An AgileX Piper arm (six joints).
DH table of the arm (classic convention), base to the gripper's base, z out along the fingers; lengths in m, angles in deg. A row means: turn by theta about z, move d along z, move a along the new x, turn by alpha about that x. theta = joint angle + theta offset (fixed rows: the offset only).
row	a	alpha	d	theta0
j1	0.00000	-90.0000	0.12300	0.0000
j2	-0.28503	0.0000	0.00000	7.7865
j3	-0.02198	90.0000	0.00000	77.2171
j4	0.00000	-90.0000	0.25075	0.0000
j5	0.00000	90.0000	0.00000	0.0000
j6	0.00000	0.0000	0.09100	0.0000
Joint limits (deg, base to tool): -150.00..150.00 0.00..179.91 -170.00..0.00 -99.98..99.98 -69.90..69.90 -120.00..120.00
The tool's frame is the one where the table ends.
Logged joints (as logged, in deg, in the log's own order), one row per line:
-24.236 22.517 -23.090 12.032 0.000 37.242
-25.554 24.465 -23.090 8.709 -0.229 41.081
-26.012 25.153 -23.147 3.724 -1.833 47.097
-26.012 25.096 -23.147 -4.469 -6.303 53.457
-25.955 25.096 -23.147 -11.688 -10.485 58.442
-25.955 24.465 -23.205 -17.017 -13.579 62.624
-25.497 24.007 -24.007 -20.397 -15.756 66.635
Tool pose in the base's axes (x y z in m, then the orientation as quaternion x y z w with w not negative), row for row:
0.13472 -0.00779 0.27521 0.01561 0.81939 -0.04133 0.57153
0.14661 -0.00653 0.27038 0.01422 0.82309 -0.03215 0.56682
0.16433 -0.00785 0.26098 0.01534 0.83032 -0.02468 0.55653
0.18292 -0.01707 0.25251 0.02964 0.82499 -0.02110 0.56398
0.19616 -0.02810 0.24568 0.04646 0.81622 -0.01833 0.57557
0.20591 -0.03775 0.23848 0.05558 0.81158 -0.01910 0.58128
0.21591 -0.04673 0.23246 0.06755 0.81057 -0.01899 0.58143
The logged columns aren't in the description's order. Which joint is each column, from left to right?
Columns, left to right: j4, j6, j3, j5, j1, j2.
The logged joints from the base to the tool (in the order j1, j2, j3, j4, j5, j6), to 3 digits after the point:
0.000 37.242 -23.090 -24.236 12.032 22.517
-0.229 41.081 -23.090 -25.554 8.709 24.465
-1.833 47.097 -23.147 -26.012 3.724 25.153
-6.303 53.457 -23.147 -26.012 -4.469 25.096
-10.485 58.442 -23.147 -25.955 -11.688 25.096
-13.579 62.624 -23.205 -25.955 -17.017 24.465
-15.756 66.635 -24.007 -25.497 -20.397 24.007

